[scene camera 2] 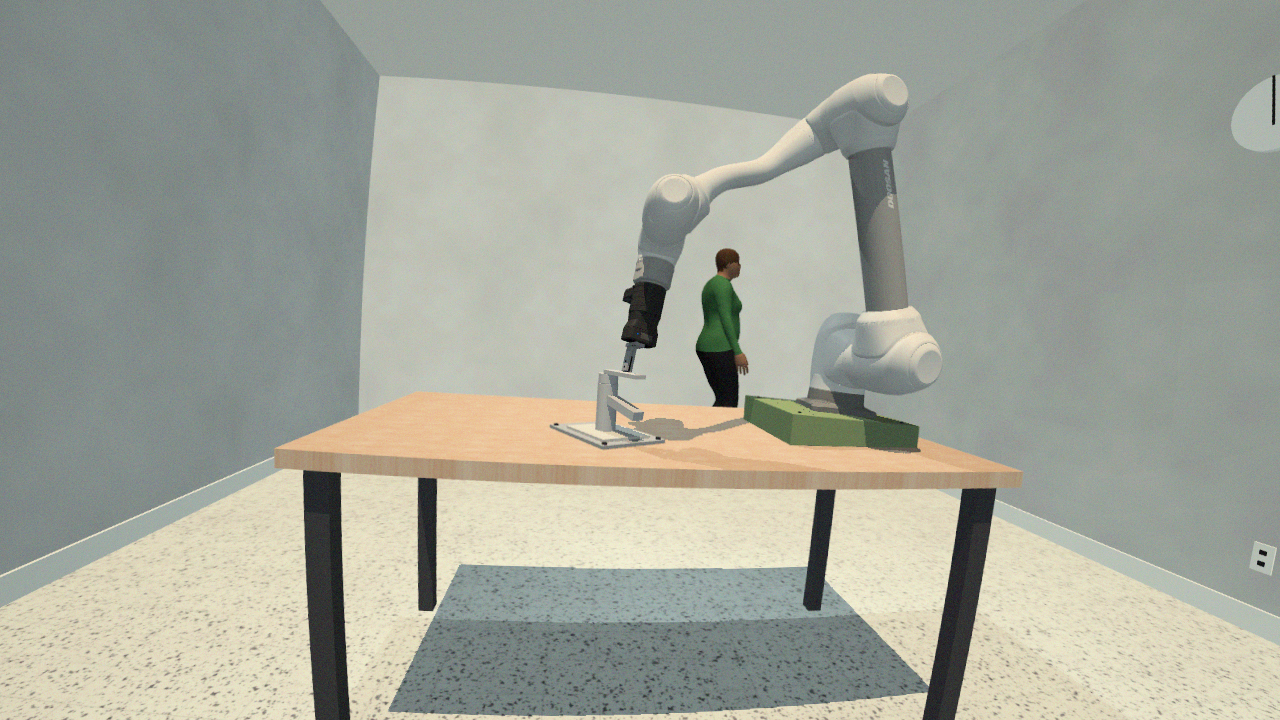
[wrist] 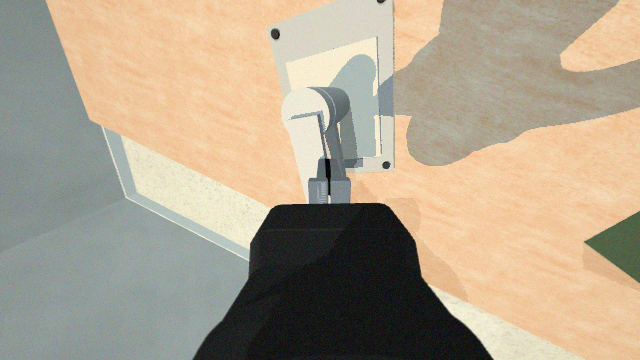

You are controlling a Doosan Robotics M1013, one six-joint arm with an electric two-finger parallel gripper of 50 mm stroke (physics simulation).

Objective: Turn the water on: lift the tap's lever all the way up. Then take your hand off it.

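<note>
The grey-white tap stands upright on a pale base plate. Its flat lever reaches out from the top and looks near level, sloping down slightly to its free end in the scene view. The spout slants down below the lever. My gripper is shut with nothing between its fingers. Its tips are right at the lever, at its upper side in the scene view; whether they touch cannot be told. In the wrist view the fingers and housing hide part of the lever.
The tap's plate is on a wooden table. The arm's green base block stands on the right part of the table. A person in a green top stands behind the table.
</note>
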